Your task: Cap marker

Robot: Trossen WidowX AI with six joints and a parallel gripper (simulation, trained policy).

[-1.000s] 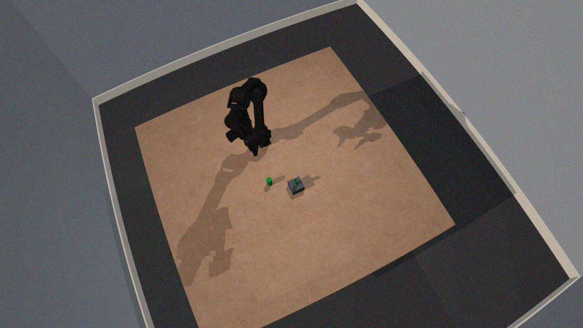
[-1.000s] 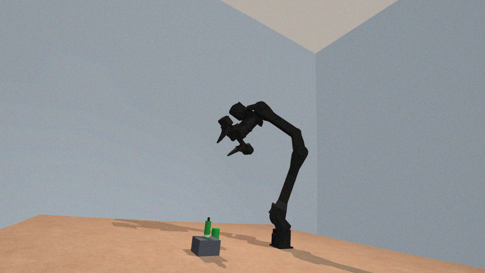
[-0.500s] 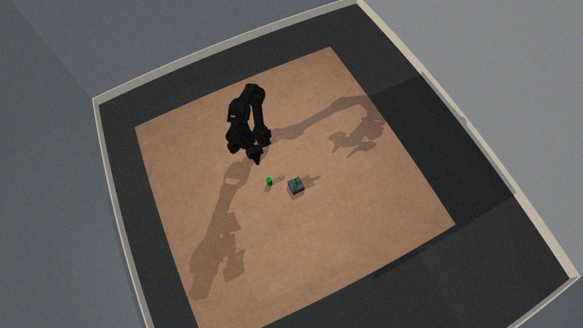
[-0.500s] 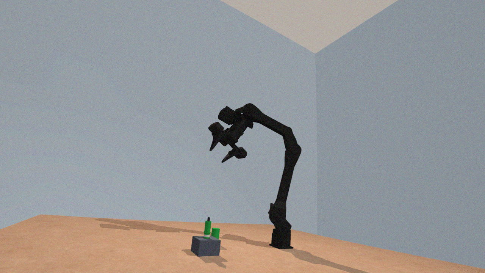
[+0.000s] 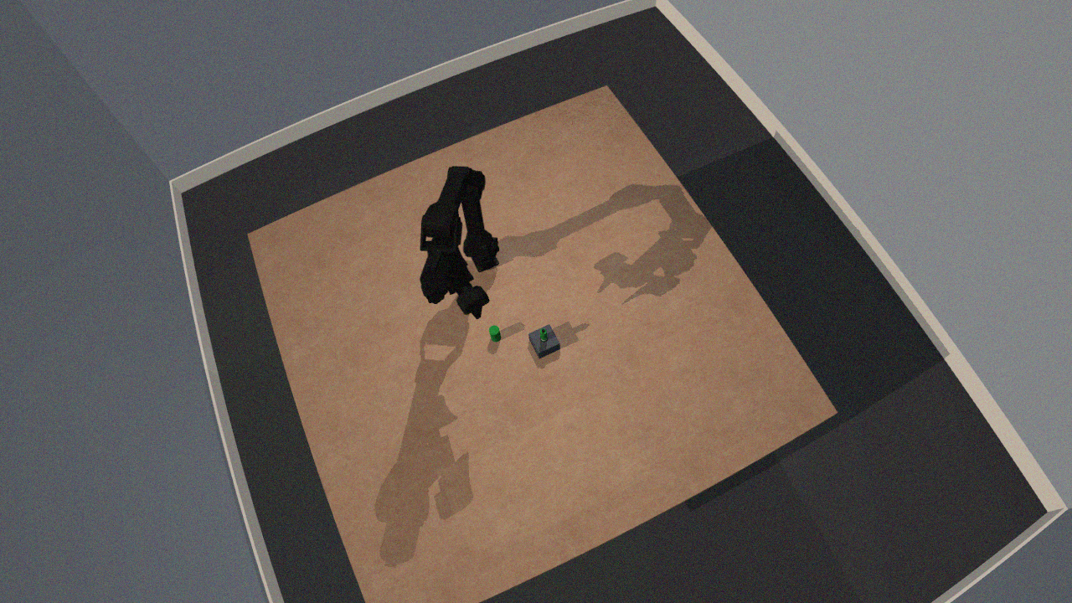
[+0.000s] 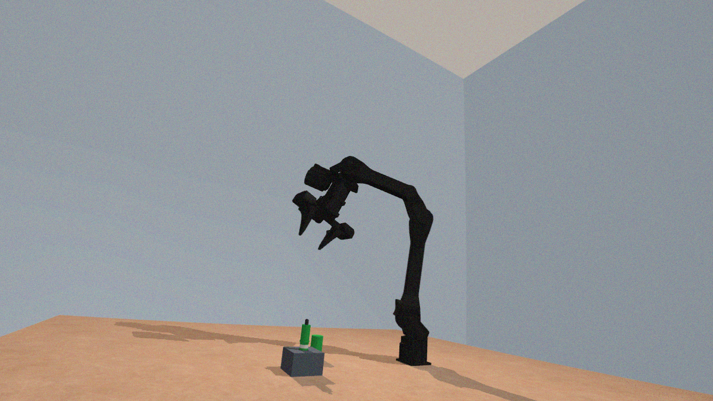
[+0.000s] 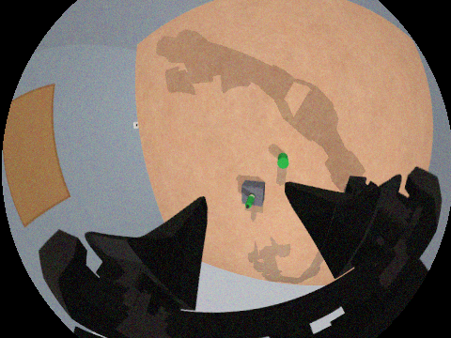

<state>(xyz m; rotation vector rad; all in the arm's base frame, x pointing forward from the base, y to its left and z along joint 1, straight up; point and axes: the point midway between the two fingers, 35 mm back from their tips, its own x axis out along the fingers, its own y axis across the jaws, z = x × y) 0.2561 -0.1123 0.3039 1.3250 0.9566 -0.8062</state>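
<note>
The green cap is 3 cm behind my gripper tip, 4 cm to the left of it and 25 cm below it. Round my gripper tip: green marker (4 cm ahead, 15 cm to the left, 20 cm below); grey holder block (4 cm ahead, 15 cm to the left, 25 cm below).
</note>
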